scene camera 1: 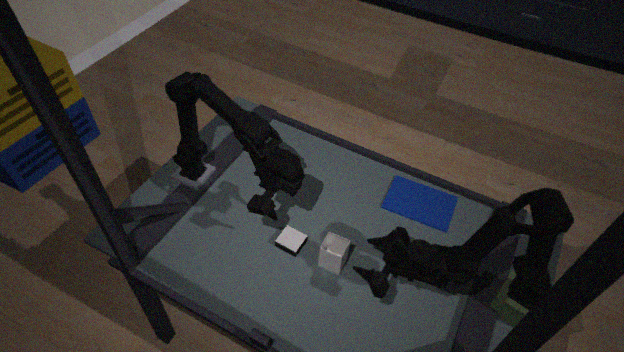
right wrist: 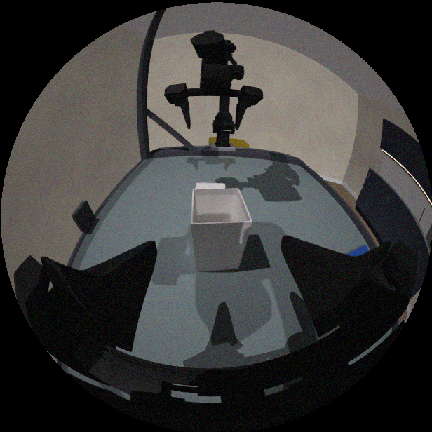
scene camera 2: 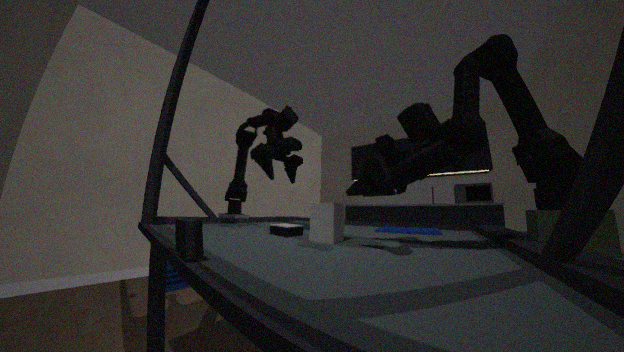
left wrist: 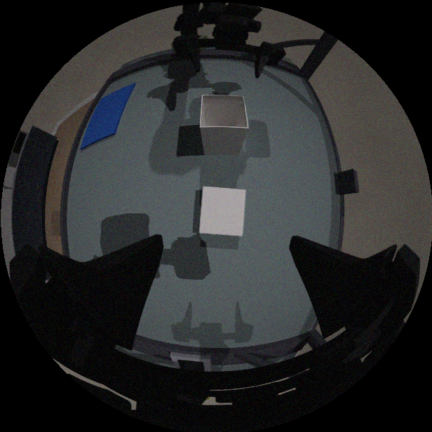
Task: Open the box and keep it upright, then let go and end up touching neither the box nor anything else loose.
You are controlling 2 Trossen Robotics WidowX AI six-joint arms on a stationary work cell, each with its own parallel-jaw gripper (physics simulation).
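Places are measured from the left arm's base along level axes (x ahead, y down, z left), in centimetres.
Pixels of known places: left gripper, fingertip midpoint: (scene camera 1: 284,207) (scene camera 2: 283,181); right gripper, fingertip midpoint: (scene camera 1: 360,254) (scene camera 2: 355,194); left arm's base, link origin: (scene camera 1: 193,171) (scene camera 2: 234,214); right arm's base, link origin: (scene camera 1: 523,294) (scene camera 2: 561,209).
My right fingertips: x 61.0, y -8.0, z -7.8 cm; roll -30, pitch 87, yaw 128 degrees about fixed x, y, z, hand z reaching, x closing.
Observation:
For each thing: its top centre in the pictures, then the offset to it from my right fingertips.
- flat blue panel, top centre: (scene camera 1: 420,201) (scene camera 2: 408,229) dx +8.0, dy +10.6, dz +33.4 cm
- small dark block, top centre: (scene camera 2: 190,218) (scene camera 1: 260,335) dx -13.7, dy +5.7, dz -28.8 cm
The light, square box (scene camera 1: 334,255) (scene camera 2: 325,222) (left wrist: 223,141) (right wrist: 217,250) stands upright on the table, its top open and its inside showing in both wrist views. Its pale lid (scene camera 1: 291,237) (scene camera 2: 286,229) (left wrist: 222,211) (right wrist: 210,186) lies flat on the table beside it, apart from it, on the left arm's side. My left gripper (scene camera 2: 283,180) (left wrist: 229,242) (right wrist: 212,128) is open and empty, above the table and clear of the lid. My right gripper (scene camera 1: 362,254) (left wrist: 227,72) is open and empty, raised and clear of the box on the right arm's side.
A flat blue panel (scene camera 1: 420,202) (scene camera 2: 408,231) (left wrist: 110,117) lies toward the table's far edge in scene camera 1. A small dark block (scene camera 2: 189,240) (left wrist: 347,181) (right wrist: 85,217) sits at the opposite edge. Dark frame posts (scene camera 1: 85,170) (scene camera 2: 170,110) rise beside the table.

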